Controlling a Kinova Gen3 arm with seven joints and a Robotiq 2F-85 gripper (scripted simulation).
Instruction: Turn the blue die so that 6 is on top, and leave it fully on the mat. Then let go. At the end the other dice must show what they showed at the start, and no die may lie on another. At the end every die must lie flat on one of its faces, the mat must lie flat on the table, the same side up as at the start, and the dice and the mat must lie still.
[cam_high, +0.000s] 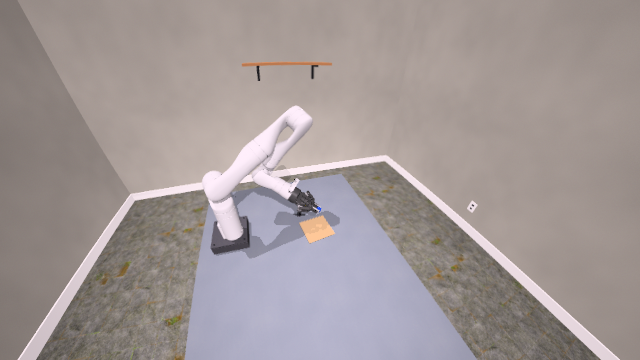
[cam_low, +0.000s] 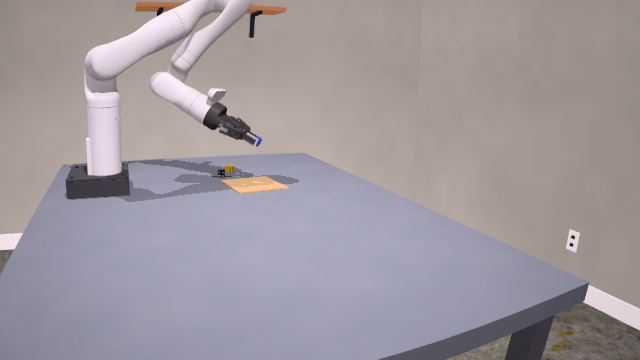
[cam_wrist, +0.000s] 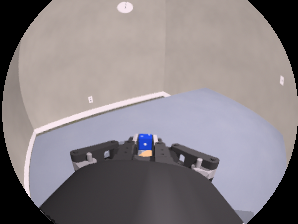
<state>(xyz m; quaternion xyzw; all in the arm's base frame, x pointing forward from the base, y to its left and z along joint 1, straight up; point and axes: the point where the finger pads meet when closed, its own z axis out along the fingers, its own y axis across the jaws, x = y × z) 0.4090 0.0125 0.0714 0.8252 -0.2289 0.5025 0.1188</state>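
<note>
Now: the mat 30 mm to the right of my hand and 120 mm below it. From my hand the other things lie so: black die (70 mm behind, 90 mm to the left, 110 mm below); yellow die (40 mm behind, 150 mm to the left, 110 mm below); blue die (10 mm ahead, 10 mm to the right, 10 mm below).
</note>
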